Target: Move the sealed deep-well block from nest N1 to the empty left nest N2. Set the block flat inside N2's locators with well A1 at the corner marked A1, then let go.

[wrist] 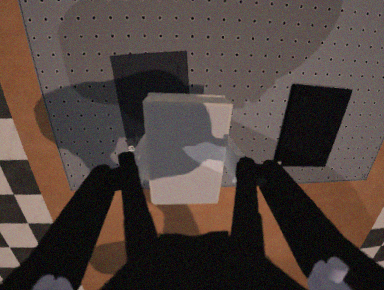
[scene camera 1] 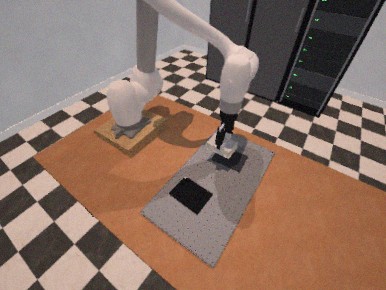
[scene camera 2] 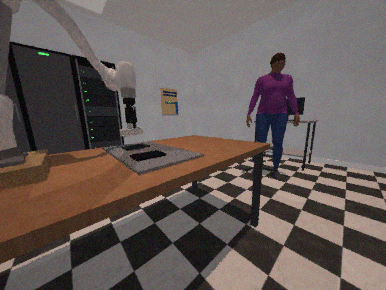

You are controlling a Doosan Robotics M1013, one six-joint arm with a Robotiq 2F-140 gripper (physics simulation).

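Where they show: gripper, fingertip midpoint: (wrist: 185, 143) (scene camera 1: 222, 147) (scene camera 2: 132, 133); arm's base, link origin: (scene camera 1: 131, 125).
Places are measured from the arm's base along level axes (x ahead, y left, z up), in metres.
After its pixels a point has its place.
Observation:
The pale sealed block (scene camera 1: 227, 150) @[x 0.603, y 0.024, z 0.098 m] (scene camera 2: 132, 132) (wrist: 187, 175) @[x 0.539, y 0.063, z 0.093 m] is held level above the perforated plate. My gripper (scene camera 1: 222, 142) @[x 0.565, y 0.062, z 0.063 m] (scene camera 2: 131, 127) @[x 0.565, y 0.062, z 0.063 m] (wrist: 185, 143) @[x 0.565, y 0.062, z 0.063 m] is shut on its two long sides. The dark nest N2 (scene camera 1: 234, 161) @[x 0.634, y 0.095, z -0.036 m] (scene camera 2: 136, 146) @[x 0.593, y 0.083, z -0.036 m] (wrist: 150, 80) @[x 0.643, y 0.111, z -0.036 m] lies lower down; in the wrist view the block covers its lower right part, and the block is offset right and toward the bottom of the view. A small pale mark (wrist: 131, 148) @[x 0.527, y 0.164, z -0.036 m] shows near N2's lower left corner, too small to read. The black nest N1 (scene camera 1: 191, 195) @[x 0.542, y -0.196, z -0.036 m] (scene camera 2: 148, 155) @[x 0.521, y -0.217, z -0.036 m] (wrist: 315, 125) @[x 0.544, y -0.193, z -0.036 m] is empty.
The grey perforated plate (scene camera 1: 220, 230) @[x 0.724, y -0.268, z -0.048 m] (scene camera 2: 177, 156) @[x 0.634, y -0.322, z -0.048 m] (wrist: 240, 65) @[x 0.657, y -0.041, z -0.048 m] lies on the orange-brown table (scene camera 1: 300, 215) @[x 1.008, y -0.021, z -0.061 m] (scene camera 2: 220, 150) @[x 0.943, y -0.397, z -0.061 m]. The arm's base stands on a wooden block (scene camera 1: 131, 146) @[x 0.125, y -0.131, z 0.002 m] (scene camera 2: 30, 172) @[x 0.103, y -0.160, z -0.019 m]. Dark cabinets (scene camera 1: 270, 45) (scene camera 2: 45, 95) stand behind. A person (scene camera 2: 274, 95) stands beyond the table.

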